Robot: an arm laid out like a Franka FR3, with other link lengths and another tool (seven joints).
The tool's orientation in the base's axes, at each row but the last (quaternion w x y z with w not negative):
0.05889 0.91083 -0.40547 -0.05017
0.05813 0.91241 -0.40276 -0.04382
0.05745 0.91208 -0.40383 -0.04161
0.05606 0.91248 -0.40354 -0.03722
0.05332 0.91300 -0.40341 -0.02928
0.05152 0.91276 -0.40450 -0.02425
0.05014 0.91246 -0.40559 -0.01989
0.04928 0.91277 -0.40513 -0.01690
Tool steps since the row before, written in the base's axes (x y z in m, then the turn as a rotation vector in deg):
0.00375 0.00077 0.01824 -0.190 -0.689 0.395
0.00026 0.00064 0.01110 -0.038 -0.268 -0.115
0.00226 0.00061 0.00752 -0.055 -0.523 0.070
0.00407 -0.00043 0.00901 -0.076 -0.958 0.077
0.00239 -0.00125 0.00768 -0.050 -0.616 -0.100
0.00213 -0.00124 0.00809 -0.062 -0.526 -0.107
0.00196 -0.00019 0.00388 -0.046 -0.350 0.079
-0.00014 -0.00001 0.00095 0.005 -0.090 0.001
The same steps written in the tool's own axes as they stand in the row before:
0.00113 -0.00056 -0.01859 0.369 0.655 -0.318
-0.00067 0.00095 -0.01106 0.177 0.191 0.138
0.00084 -0.00102 -0.00776 0.349 0.399 -0.025
0.00285 -0.00150 -0.00936 0.657 0.706 0.002
0.00245 0.00001 -0.00776 0.423 0.437 0.150
0.00233 0.00018 -0.00813 0.348 0.385 0.151
0.00147 -0.00090 -0.00399 0.229 0.276 -0.049
-0.00008 0.00021 -0.00093 0.070 0.056 0.006

